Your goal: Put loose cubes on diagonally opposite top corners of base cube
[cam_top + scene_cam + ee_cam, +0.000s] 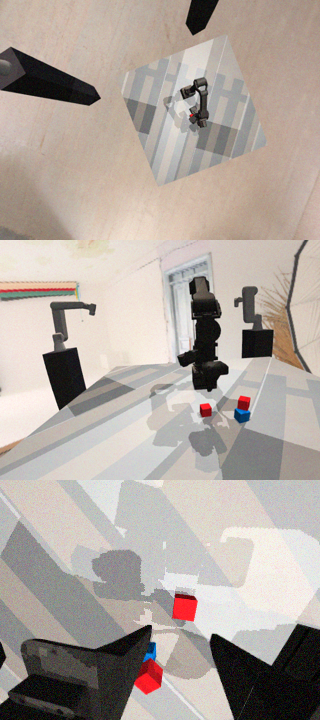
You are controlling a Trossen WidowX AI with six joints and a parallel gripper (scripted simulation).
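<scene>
Right now the blue base cube is 50 mm ahead of my gripper tip, 110 mm to the left of it and 90 mm below it.
</scene>
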